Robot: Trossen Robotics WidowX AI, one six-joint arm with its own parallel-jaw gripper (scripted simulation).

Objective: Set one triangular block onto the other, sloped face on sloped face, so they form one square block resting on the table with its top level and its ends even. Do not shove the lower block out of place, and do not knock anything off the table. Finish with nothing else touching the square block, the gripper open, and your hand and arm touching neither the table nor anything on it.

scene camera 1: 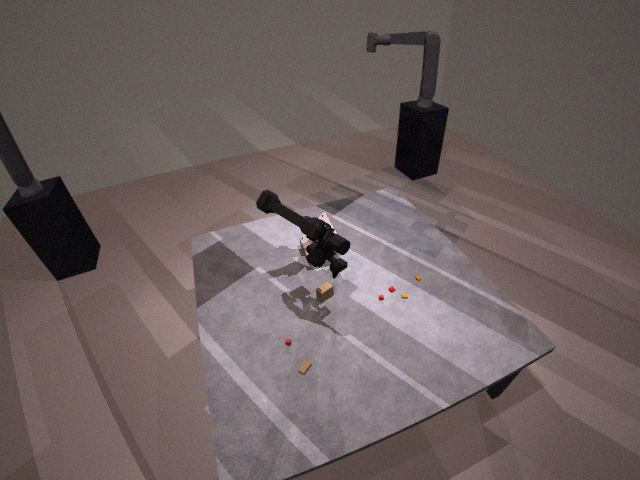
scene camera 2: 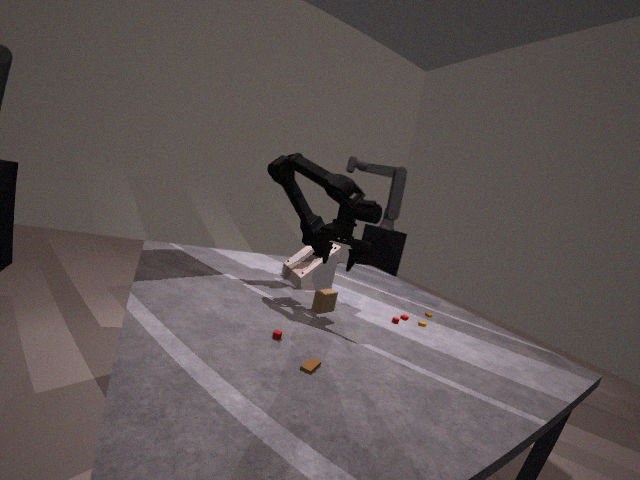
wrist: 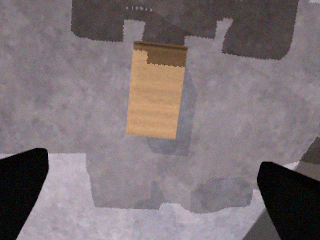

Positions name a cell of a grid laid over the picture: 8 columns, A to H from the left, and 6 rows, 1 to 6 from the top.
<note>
My gripper (scene camera 2: E4) is open and holds nothing.
My gripper also shows in scene camera 1 (scene camera 1: E4) and in the wrist view (wrist: D5).
</note>
